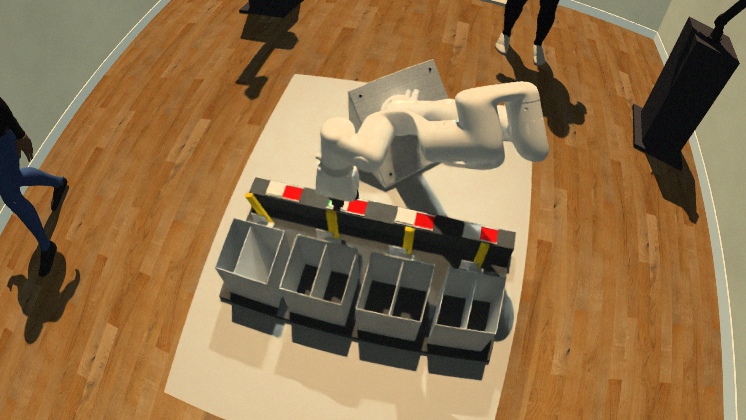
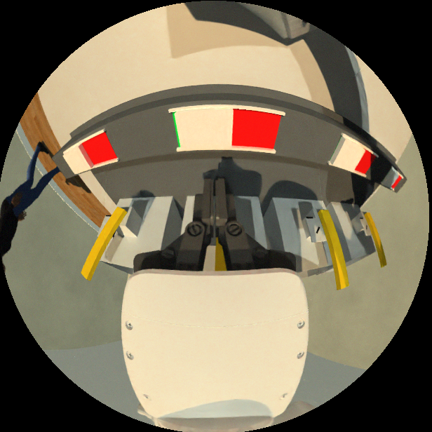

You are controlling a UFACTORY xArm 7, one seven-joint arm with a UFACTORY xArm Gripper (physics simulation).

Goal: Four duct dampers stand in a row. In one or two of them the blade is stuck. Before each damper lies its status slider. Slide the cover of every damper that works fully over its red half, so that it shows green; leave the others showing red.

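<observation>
Four grey box dampers stand in a row, each with a yellow lever. The first damper shows a light surface inside; the other three show dark openings either side of a thin upright blade. All four sliders show red. The second slider's pale cover leaves a thin green strip at its left and its red half bare. My gripper is shut and empty near the second slider and lever; contact is unclear.
The dark slider rail runs between the robot's base plate and the dampers. The other levers rise on either side of the gripper. People and a dark pedestal stand farther off.
</observation>
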